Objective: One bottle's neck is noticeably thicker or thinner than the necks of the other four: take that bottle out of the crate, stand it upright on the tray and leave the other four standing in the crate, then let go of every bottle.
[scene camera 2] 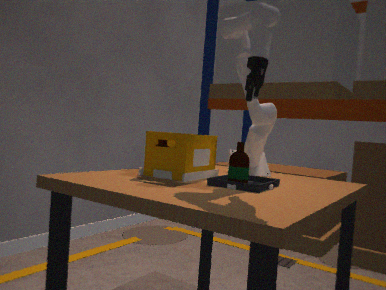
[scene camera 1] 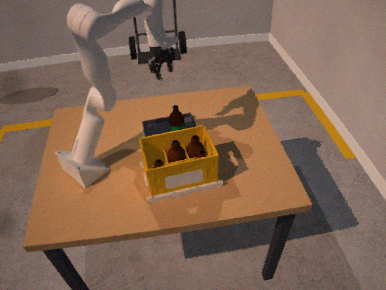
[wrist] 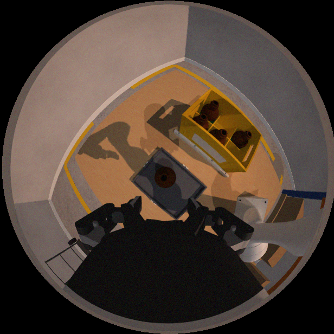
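Where they show: gripper, fingertip midpoint: (scene camera 2: 251, 99) (scene camera 1: 165, 75); arm's base, origin of the base link: (scene camera 1: 81, 159).
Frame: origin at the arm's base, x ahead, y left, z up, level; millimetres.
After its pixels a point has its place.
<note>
A brown bottle with a green label (scene camera 1: 176, 119) {x 428, y 160, z 49 mm} (scene camera 2: 239, 164) {x 459, y 210, z 19 mm} (wrist: 165, 177) stands upright on the dark tray (scene camera 1: 152, 120) {x 308, y 281, z -41 mm} (scene camera 2: 272, 184) {x 344, y 289, z -49 mm} (wrist: 194, 199). The yellow crate (scene camera 1: 159, 181) {x 342, y -195, z 40 mm} (scene camera 2: 165, 159) {x 554, y -59, z 10 mm} (wrist: 187, 131) holds four brown bottles; their necks show in the wrist view, one bottle at the far end (wrist: 212, 107), one beside it (wrist: 201, 121), one near the middle (wrist: 220, 135) and one at the other end (wrist: 243, 139). My gripper (scene camera 1: 164, 72) {x 396, y 203, z 256 mm} (scene camera 2: 251, 97) {x 396, y 203, z 256 mm} (wrist: 164, 203) is open and empty, high above the tray and apart from the standing bottle.
The crate stands beside the tray on the wooden table (scene camera 1: 90, 210) {x 55, y -228, z -63 mm} (scene camera 2: 115, 185) {x 832, y -10, z -62 mm} (wrist: 107, 105), with a white strip (scene camera 1: 185, 192) {x 437, y -191, z -45 mm} (wrist: 202, 154) along its base. The robot's base (scene camera 1: 82, 167) {x 24, y -73, z 26 mm} is at the table's left in scene camera 1. A hand truck (scene camera 1: 133, 47) stands on the floor behind.
</note>
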